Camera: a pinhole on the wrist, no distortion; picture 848 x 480 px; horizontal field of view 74.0 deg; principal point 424.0 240.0 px. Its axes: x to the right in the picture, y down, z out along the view. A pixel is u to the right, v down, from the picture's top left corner.
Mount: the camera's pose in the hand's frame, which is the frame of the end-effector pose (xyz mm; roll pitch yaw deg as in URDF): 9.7 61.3 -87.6 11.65 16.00 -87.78
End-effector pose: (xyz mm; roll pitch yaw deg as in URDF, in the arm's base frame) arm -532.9 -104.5 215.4 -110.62 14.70 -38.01
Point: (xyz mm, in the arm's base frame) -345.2 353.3 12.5
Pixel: 274.0 271.3
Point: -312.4 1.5 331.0
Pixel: 797.6 465.2
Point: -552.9 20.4 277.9
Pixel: 629.4 16.7
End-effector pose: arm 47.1 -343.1 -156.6 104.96 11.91 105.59
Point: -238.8 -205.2 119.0
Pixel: behind the camera
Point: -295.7 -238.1 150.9
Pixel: behind the camera
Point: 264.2 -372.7 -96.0
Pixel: 196.4 128.4
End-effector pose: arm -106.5 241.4 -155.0 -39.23 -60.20 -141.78
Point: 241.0 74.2 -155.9
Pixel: 86.7 220.3
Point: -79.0 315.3 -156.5
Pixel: 787.9 159.5
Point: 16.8 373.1 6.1
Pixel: 718.6 419.6
